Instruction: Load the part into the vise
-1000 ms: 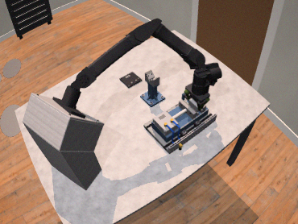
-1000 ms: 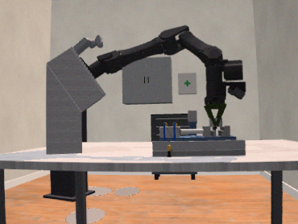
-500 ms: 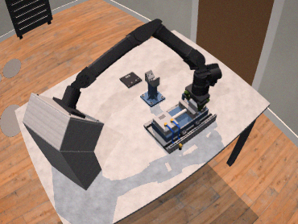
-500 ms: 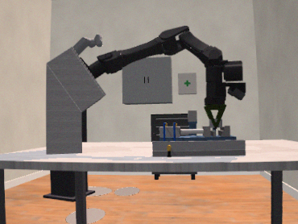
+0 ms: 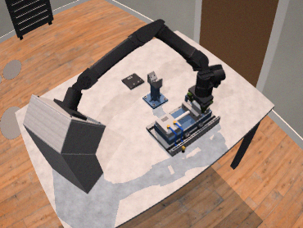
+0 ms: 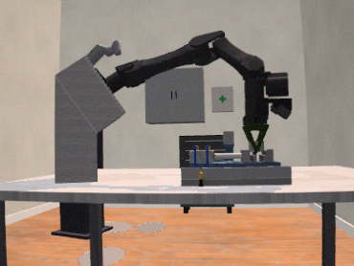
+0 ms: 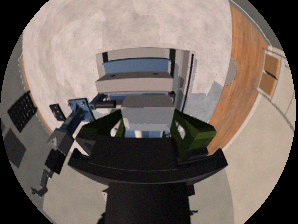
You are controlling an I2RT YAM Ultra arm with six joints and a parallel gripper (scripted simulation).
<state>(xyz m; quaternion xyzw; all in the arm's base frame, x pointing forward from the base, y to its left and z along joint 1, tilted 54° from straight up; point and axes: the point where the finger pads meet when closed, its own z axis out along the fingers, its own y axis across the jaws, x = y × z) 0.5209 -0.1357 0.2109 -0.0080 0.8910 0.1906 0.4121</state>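
Now: the grey part right at my hand. Round my hand: fixed jaw 3 cm ahead, 3 cm to the left, 2 cm below; moving jaw 3 cm behind, 1 cm to the left, 2 cm below; air cylinder rod 8 cm behind, 2 cm below.
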